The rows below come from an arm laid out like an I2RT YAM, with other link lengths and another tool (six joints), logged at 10 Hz.
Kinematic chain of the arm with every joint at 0, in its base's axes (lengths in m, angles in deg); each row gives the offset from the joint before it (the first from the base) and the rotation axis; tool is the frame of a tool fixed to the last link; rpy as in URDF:
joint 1: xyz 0 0 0.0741 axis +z
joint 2: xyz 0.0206 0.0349 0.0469 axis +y
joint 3: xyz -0.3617 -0.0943 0 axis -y
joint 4: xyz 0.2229 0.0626 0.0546 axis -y
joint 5: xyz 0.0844 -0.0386 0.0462 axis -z
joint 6: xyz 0.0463 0 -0.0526 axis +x
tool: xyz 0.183 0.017 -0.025 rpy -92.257 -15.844 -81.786
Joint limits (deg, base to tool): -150..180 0..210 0..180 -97..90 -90..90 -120..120
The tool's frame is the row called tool.
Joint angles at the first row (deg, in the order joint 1, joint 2, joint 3, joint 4, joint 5, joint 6):
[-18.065, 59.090, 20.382, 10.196, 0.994, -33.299]
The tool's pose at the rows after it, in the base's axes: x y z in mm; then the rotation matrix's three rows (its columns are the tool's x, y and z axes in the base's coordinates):
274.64 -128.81 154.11; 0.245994 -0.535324 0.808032; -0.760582 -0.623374 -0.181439; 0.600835 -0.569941 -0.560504
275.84 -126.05 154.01; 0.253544 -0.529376 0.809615; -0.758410 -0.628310 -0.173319; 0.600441 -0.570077 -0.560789
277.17 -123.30 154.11; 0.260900 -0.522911 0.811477; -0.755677 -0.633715 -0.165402; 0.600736 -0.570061 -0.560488
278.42 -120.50 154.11; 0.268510 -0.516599 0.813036; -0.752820 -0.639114 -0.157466; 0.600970 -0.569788 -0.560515
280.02 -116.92 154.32; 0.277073 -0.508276 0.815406; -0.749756 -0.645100 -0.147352; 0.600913 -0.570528 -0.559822
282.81 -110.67 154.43; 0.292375 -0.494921 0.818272; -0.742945 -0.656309 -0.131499; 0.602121 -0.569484 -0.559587
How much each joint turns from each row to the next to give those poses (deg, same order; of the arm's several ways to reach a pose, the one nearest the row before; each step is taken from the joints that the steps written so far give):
[0.152, -0.284, 0.000, 0.023, -0.198, 0.021]
[0.567, 0.000, -0.001, -0.022, -0.001, 0.021]
[0.594, 0.001, 0.000, 0.022, 0.025, 0.002]
[0.611, 0.000, 0.000, 0.000, 0.044, 0.000]
[0.766, -0.022, 0.001, 0.021, 0.045, 0.066]
[1.574, 0.000, -0.001, 0.023, 0.393, 0.109]

